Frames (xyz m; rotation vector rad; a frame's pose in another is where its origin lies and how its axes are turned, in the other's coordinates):
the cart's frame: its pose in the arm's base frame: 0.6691 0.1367 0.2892 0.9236 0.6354 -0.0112
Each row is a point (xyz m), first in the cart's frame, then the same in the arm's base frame.
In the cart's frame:
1: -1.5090 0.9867 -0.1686
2: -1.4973 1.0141 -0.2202
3: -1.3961 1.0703 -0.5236
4: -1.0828 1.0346 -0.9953
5: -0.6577 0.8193 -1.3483
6: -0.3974 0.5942 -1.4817
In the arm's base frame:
1: -0.3817 0.4857 1.7220
2: -0.3908 0.5440 1.7138
3: -0.4461 0.8305 1.5713
4: -0.4380 1.2398 1.1785
5: -0.3274 1.4786 0.6470
6: -0.2433 1.5056 0.2887

